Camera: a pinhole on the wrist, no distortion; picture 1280 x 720 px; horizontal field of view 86.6 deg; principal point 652.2 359.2 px. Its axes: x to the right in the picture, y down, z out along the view. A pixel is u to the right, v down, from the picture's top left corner.
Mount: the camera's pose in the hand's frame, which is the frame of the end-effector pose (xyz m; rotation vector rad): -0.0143 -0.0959 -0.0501 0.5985 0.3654 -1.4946
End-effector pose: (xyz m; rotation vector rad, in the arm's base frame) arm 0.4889 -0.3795 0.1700 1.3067 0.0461 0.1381
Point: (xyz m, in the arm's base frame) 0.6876 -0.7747 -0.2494
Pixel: 867 633
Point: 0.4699 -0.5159 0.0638
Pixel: 395 344
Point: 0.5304 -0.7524 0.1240
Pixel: 278 486
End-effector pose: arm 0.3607 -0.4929 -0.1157 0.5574 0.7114 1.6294
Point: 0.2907 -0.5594 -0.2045
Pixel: behind the camera
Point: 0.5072 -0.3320 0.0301
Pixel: outside the picture
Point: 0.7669 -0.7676 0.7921
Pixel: outside the picture
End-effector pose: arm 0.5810 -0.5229 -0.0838 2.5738 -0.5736 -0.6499
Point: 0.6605 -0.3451 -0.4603
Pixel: 790 691
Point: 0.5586 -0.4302 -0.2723
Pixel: 463 525
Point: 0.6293 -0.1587 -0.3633
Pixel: 1087 370
